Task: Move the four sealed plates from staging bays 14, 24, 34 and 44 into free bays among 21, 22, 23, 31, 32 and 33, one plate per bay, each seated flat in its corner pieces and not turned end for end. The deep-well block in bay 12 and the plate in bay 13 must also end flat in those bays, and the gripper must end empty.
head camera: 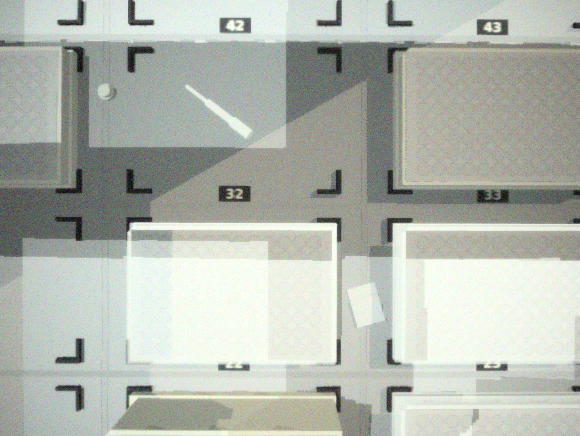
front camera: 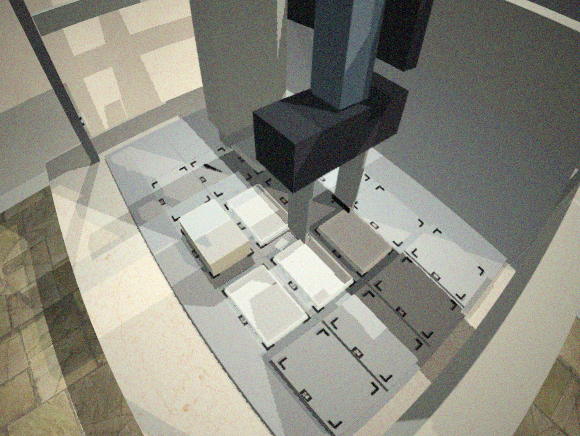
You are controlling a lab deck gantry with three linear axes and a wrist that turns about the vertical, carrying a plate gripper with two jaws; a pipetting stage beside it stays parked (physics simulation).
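Where they show: gripper, fingertip midpoint: [front camera: 321,218]; robot's base, origin of the base link: [front camera: 153,184].
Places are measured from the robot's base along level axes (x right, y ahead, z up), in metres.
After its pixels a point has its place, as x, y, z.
Observation:
Sealed plates lie flat in bay 22 [front camera: 257,212] @(-0.143, 0.230, 0.014) [head camera: 232,300] @(-0.147, 0.229, 0.014), bay 23 [front camera: 313,275] @(-0.140, 0.404, 0.014) [head camera: 492,300] @(-0.147, 0.384, 0.014), bay 33 [front camera: 355,240] @(-0.251, 0.398, 0.015) [head camera: 490,120] @(-0.254, 0.383, 0.014) and bay 31 [head camera: 30,100] @(-0.265, 0.108, 0.014); the bay 31 plate is cut off in the head view. The tall deep-well block [front camera: 215,235] @(-0.041, 0.245, 0.042) [head camera: 225,415] @(-0.084, 0.227, 0.026) stands in bay 12. The bay 13 plate [front camera: 266,302] @(-0.045, 0.394, 0.014) [head camera: 525,422] @(-0.074, 0.405, 0.014) lies flat beside it. My gripper [front camera: 323,223] @(-0.150, 0.392, 0.160) is open and empty, raised above the plates around bays 23 and 33; its jaws hide parts of the deck behind them and do not show in the head view.
Bays 14 [front camera: 325,375] @(-0.040, 0.551, 0.014), 24 [front camera: 362,345] @(-0.118, 0.553, 0.015), 34 [front camera: 410,300] @(-0.241, 0.553, 0.015) and 44 [front camera: 445,265] @(-0.353, 0.555, 0.014) hold no plate. Bay 21 holds a dark thin bar [front camera: 213,168] @(-0.140, 0.052, 0.003). A thin white rod [head camera: 220,112] @(-0.261, 0.220, 0.005) and round white piece [head camera: 106,91] @(-0.274, 0.148, 0.004) show around bay 32. A white slip [front camera: 282,243] @(-0.143, 0.311, 0.001) [head camera: 366,305] @(-0.141, 0.312, 0.001) lies between bays 22 and 23.

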